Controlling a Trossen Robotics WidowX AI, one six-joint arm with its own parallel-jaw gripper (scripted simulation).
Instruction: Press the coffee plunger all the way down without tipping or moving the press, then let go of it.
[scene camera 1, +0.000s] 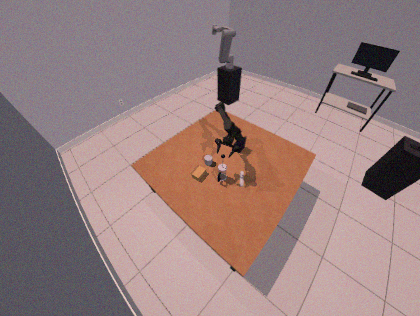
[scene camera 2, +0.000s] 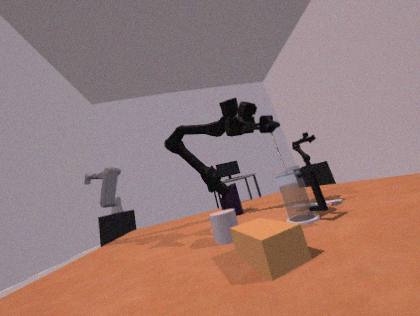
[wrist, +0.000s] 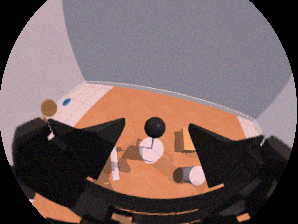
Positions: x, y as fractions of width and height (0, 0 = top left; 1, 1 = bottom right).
Observation:
My gripper (scene camera 2: 0.64, 0.40) is open, holding nothing. I also see a coffee press (scene camera 2: 0.71, 0.64), a tan box (scene camera 2: 0.66, 0.79) and a grey cup (scene camera 2: 0.53, 0.70).
The coffee press shows as well in the wrist view (wrist: 0.51, 0.67). My gripper is seen too in the wrist view (wrist: 0.53, 0.56).

